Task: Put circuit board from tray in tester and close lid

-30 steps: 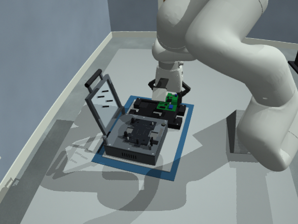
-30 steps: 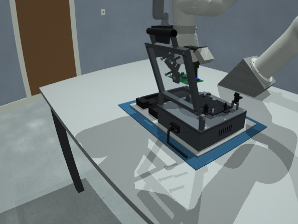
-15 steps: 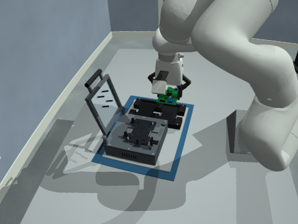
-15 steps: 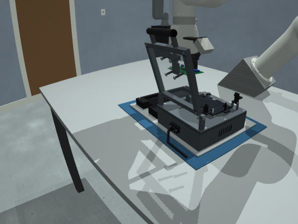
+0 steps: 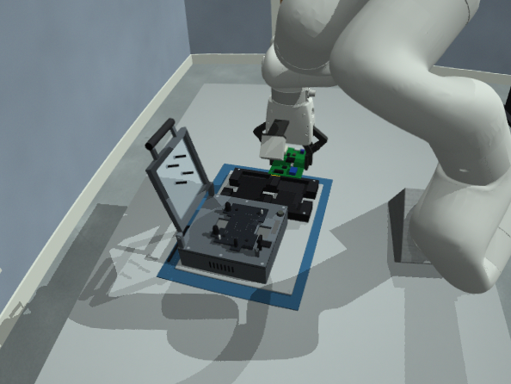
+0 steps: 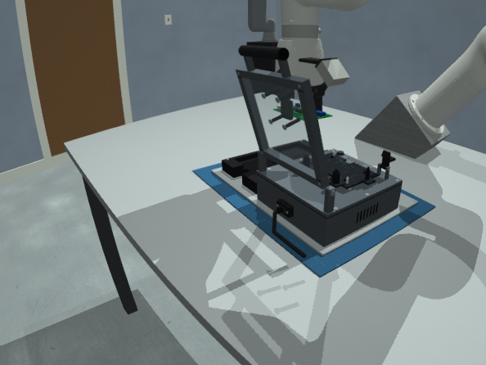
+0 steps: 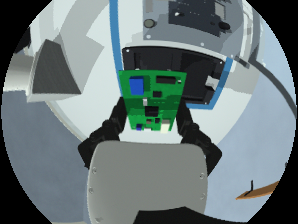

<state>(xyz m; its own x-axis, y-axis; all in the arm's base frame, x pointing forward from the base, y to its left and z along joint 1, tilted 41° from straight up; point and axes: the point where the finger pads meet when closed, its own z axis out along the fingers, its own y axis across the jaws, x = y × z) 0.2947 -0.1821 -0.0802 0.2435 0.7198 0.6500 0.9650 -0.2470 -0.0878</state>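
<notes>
My gripper is now right at the green circuit board. From my hand the other things lie so: pin plate (160 mm to the left, 110 mm ahead, 50 mm below); then lid (220 mm ahead, 120 mm to the left, 60 mm above); then latch hook (220 mm to the left, 50 mm ahead, 40 mm below).
</notes>
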